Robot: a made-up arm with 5 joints.
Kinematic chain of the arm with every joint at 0, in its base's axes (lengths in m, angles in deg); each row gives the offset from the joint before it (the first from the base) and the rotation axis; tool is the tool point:
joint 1: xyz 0 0 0.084 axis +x
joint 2: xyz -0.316 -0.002 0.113 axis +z
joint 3: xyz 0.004 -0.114 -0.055 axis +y
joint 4: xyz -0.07 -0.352 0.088 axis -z
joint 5: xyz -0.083 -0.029 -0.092 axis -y
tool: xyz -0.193 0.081 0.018
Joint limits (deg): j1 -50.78..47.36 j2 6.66..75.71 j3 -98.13..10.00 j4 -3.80..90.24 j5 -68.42..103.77
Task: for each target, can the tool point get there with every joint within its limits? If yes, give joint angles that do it. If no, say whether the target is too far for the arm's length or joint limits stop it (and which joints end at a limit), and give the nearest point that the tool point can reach.
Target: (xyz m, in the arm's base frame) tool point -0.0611 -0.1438 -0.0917
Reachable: yes | joints -5.41 51.12 -74.98 38.76 42.41
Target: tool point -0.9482 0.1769 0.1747
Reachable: no: joint limits stop it (at a limit: joint 1, joint 2, joint 3) | nearest point -0.5418 -0.1027 0.3811 | short by 0.535 m
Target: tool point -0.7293 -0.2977 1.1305
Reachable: no: too far | nearest point -0.5192 -0.1621 0.5868 | short by 0.598 m
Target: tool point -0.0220 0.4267 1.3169
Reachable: no: too far | nearest point -0.1341 -0.0572 0.5855 | short by 0.884 m
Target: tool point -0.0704 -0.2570 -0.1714
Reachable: yes | joints 5.75 61.85 -78.79 15.08 -19.09
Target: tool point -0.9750 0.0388 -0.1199
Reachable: no: joint limits stop it (at a limit: joint 1, joint 2) | nearest point -0.5635 -0.2045 -0.1952 | short by 0.484 m
